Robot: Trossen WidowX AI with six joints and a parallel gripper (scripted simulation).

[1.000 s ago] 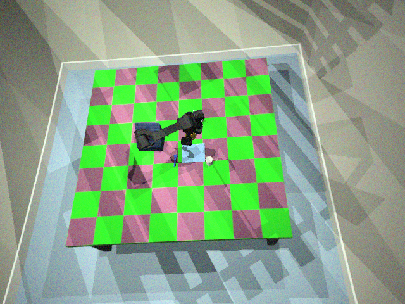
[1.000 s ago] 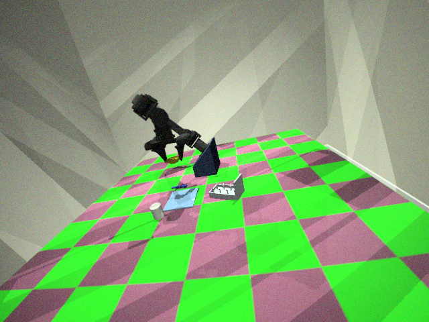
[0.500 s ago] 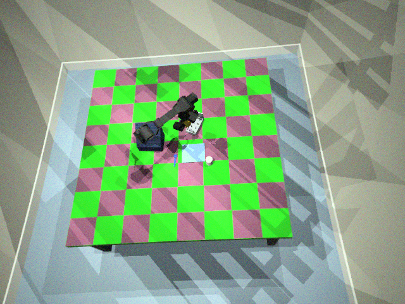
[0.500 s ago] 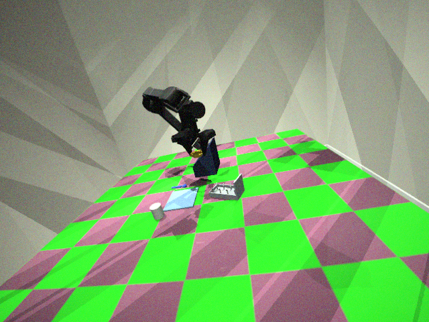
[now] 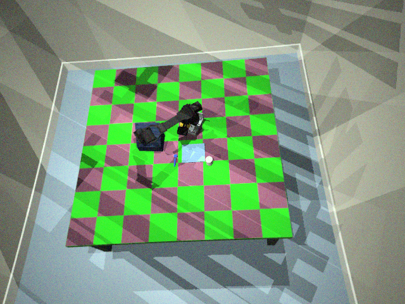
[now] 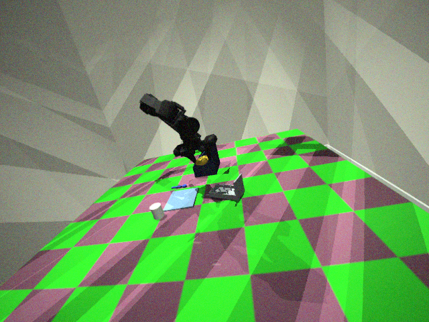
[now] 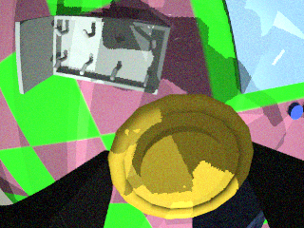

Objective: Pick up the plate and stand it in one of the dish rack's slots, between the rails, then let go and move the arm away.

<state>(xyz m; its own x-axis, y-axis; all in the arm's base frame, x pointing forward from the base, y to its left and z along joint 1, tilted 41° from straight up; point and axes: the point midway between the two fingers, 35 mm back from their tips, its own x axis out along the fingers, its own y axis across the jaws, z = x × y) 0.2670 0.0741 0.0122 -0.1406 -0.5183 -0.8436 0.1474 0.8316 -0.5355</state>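
Now: gripper tip 120 mm above the grey dish rack, 80 mm to the right of it and 40 mm short of it. Round my gripper tip: light blue mat (140 mm below, 130 mm to the right, 50 mm ahead); yellow plate (10 mm above); blue spoon (180 mm to the right, 140 mm below, 70 mm behind).
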